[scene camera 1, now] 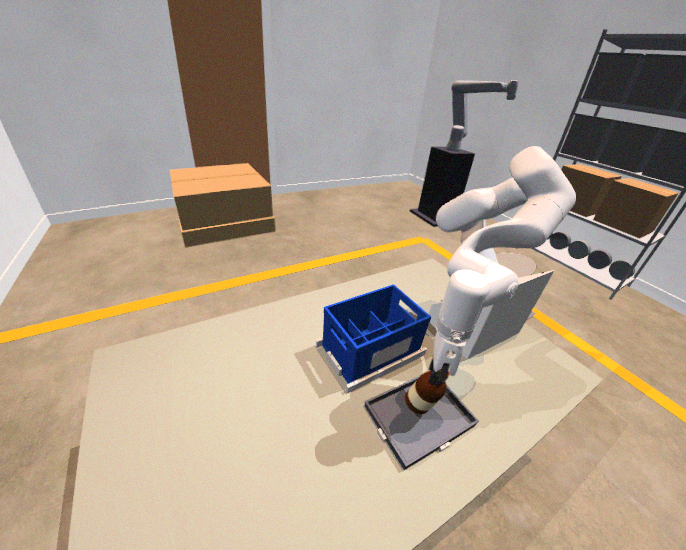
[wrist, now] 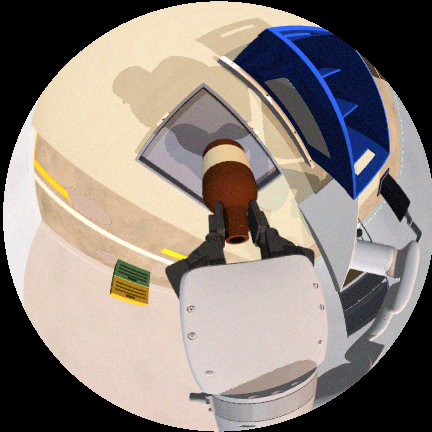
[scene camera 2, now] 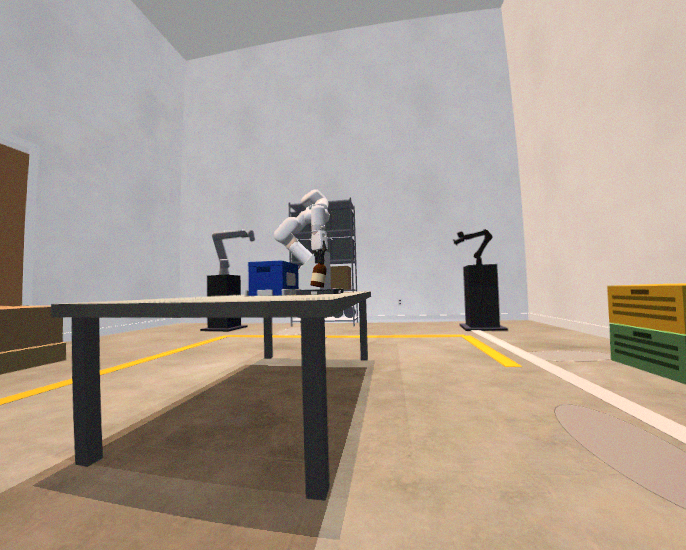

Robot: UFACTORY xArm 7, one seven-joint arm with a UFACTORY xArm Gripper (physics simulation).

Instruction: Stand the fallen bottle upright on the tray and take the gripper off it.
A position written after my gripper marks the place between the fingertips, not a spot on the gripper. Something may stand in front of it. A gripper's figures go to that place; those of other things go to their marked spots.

Labels:
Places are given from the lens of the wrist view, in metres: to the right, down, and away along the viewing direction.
my gripper (wrist: 234,210): 0.02, -0.01, 0.16
brown bottle (wrist: 227,178): 0.01, -0.04, 0.15
pale rail (wrist: 224,61): 0.01, -0.25, 0.11
The marked spots on the pale rail and the brown bottle are 0.21 m apart.

